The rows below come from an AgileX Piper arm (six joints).
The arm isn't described. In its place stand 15 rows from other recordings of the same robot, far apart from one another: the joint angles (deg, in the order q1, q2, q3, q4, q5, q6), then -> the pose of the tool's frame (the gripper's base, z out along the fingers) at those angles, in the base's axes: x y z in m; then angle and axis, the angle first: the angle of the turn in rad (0 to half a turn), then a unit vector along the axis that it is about.
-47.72, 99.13, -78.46, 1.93, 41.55, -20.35 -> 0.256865 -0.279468 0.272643 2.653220 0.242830 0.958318 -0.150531
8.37, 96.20, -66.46, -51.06, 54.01, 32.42 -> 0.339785 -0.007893 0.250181 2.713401 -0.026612 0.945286 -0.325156
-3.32, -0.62, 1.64, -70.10, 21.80, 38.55 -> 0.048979 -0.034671 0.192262 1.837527 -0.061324 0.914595 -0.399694
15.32, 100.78, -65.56, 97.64, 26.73, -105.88 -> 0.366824 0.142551 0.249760 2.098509 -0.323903 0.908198 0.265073
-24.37, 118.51, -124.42, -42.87, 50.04, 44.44 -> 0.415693 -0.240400 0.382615 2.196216 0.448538 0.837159 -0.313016
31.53, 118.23, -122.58, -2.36, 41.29, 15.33 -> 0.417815 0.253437 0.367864 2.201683 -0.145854 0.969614 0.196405
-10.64, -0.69, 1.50, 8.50, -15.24, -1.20 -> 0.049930 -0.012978 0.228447 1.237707 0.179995 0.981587 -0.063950
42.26, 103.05, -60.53, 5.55, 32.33, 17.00 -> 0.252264 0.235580 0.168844 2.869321 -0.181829 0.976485 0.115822
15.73, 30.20, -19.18, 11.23, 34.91, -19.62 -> 0.089537 0.035755 0.235348 2.283839 -0.250142 0.965129 0.077171
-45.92, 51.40, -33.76, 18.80, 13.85, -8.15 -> 0.133862 -0.128140 0.294899 2.058398 0.443050 0.883153 -0.154099
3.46, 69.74, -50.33, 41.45, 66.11, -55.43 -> 0.203235 0.067466 0.290603 2.706335 -0.365730 0.889753 0.273094
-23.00, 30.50, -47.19, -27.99, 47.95, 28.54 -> 0.061099 -0.060387 0.379767 2.040390 0.375222 0.892605 -0.249930
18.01, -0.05, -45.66, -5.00, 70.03, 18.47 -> -0.050028 -0.024103 0.339444 1.948035 0.017931 0.985217 0.170368
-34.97, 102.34, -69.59, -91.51, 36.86, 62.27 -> 0.292671 -0.271293 0.260681 2.578932 0.211856 0.831354 -0.513779
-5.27, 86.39, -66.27, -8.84, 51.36, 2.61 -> 0.302797 -0.038899 0.280447 2.735762 0.032983 0.996640 -0.074975
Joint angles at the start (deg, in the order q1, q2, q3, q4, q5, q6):
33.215 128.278 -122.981 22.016 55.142 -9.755
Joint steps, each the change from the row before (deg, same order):
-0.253 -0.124 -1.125 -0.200 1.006 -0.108
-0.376 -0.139 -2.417 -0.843 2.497 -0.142
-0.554 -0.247 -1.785 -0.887 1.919 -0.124
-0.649 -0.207 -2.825 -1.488 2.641 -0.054
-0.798 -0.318 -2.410 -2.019 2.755 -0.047
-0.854 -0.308 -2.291 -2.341 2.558 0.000
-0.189 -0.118 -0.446 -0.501 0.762 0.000
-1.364 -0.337 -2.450 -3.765 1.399 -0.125
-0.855 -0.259 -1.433 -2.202 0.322 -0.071
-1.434 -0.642 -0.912 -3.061 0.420 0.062
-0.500 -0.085 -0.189 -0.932 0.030 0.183
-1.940 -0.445 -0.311 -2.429 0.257 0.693
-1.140 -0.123 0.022 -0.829 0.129 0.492
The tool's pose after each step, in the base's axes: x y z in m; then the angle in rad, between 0 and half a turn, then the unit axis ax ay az. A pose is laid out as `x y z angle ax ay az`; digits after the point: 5 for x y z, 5 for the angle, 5 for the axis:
0.41013 0.29943 0.27803 2.63342 -0.30188 0.92147 0.24445
0.41051 0.29540 0.28945 2.62746 -0.31010 0.92024 0.23875
0.41168 0.28967 0.29889 2.61954 -0.31477 0.92049 0.23155
0.41291 0.28222 0.31240 2.60462 -0.32120 0.92114 0.21984
0.41423 0.27238 0.32427 2.59421 -0.32591 0.92366 0.20160
0.41583 0.26147 0.33541 2.58191 -0.32809 0.92735 0.17993
0.41571 0.25883 0.33781 2.58285 -0.32851 0.92818 0.17482
0.42115 0.24248 0.35060 2.54205 -0.32513 0.93517 0.14053
0.42445 0.23238 0.35916 2.50946 -0.32110 0.93933 0.12064
0.42888 0.21602 0.36821 2.47851 -0.31052 0.94622 0.09077
0.43090 0.21080 0.36974 2.47131 -0.30507 0.94882 0.08169
0.43703 0.19178 0.37458 2.45515 -0.28338 0.95735 0.05634
0.44061 0.18163 0.37535 2.45319 -0.26965 0.96183 0.04668

